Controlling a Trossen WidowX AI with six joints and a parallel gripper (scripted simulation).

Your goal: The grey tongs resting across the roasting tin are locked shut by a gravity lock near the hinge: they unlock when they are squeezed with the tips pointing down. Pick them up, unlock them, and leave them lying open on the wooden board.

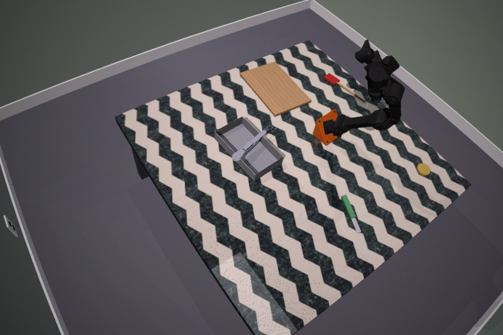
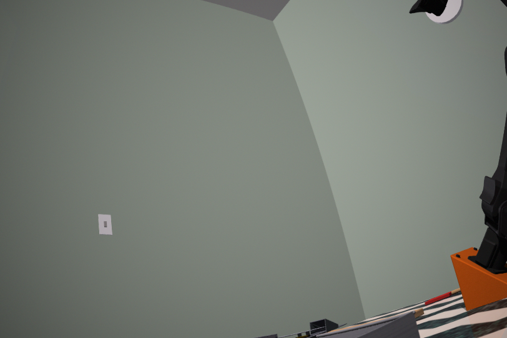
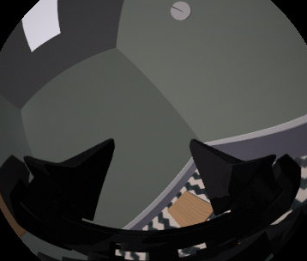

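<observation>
Right now the grey roasting tin is 59 cm below my gripper tip, 39 cm ahead of it and 16 cm to the right of it. Round my gripper tip: wooden board: 61 cm below, 47 cm to the right, 4 cm ahead.
</observation>
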